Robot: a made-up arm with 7 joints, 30 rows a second.
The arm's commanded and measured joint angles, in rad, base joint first. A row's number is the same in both.
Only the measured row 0 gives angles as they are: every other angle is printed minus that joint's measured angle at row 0.
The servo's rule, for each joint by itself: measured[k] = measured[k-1] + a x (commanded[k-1-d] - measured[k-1]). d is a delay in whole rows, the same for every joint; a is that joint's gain. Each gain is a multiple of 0.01, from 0.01 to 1. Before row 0 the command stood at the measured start. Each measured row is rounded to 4 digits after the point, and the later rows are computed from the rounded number. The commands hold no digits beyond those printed.
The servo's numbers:
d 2
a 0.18 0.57 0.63 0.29 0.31 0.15 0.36
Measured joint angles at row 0:
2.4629 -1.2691 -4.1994 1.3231 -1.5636 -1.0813 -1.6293
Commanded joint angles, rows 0 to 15:
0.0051 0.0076 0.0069 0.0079 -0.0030 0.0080 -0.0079
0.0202 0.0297 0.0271 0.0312 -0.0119 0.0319 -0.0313
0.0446 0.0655 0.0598 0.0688 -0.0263 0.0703 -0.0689
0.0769 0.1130 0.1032 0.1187 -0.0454 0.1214 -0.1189
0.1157 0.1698 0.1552 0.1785 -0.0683 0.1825 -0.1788
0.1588 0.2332 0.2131 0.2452 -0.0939 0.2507 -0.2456
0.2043 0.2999 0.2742 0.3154 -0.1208 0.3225 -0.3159
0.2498 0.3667 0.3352 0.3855 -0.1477 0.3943 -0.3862
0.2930 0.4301 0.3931 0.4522 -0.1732 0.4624 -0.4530
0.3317 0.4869 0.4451 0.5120 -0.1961 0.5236 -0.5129
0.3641 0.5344 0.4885 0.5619 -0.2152 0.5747 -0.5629
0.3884 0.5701 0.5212 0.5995 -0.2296 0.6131 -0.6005
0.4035 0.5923 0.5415 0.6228 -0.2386 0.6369 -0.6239
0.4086 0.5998 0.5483 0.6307 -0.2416 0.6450 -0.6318
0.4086 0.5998 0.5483 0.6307 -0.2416 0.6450 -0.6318
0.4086 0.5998 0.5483 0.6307 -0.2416 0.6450 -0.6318
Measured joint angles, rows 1 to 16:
0.0000 0.0000 0.0000 0.0000 0.0000 0.0000 0.0000
0.0000 0.0000 0.0000 0.0000 0.0000 0.0000 0.0000
0.0009 0.0043 0.0043 0.0023 -0.0009 0.0012 -0.0028
0.0044 0.0188 0.0187 0.0107 -0.0043 0.0058 -0.0131
0.0116 0.0454 0.0446 0.0275 -0.0111 0.0155 -0.0332
0.0234 0.0839 0.0815 0.0539 -0.0217 0.0314 -0.0641
0.0400 0.1329 0.1279 0.0900 -0.0361 0.0541 -0.1054
0.0614 0.1901 0.1816 0.1350 -0.0540 0.0836 -0.1559
0.0871 0.2527 0.2399 0.1873 -0.0747 0.1194 -0.2135
0.1164 0.3177 0.2999 0.2448 -0.0973 0.1606 -0.2757
0.1482 0.3818 0.3586 0.3049 -0.1208 0.2059 -0.3395
0.1812 0.4417 0.4131 0.3650 -0.1441 0.2536 -0.4019
0.2141 0.4945 0.4606 0.4221 -0.1661 0.3018 -0.4599
0.2455 0.5376 0.4988 0.4735 -0.1858 0.3485 -0.5105
0.2739 0.5688 0.5257 0.5168 -0.2022 0.3918 -0.5513
0.2981 0.5865 0.5399 0.5498 -0.2144 0.4298 -0.5803

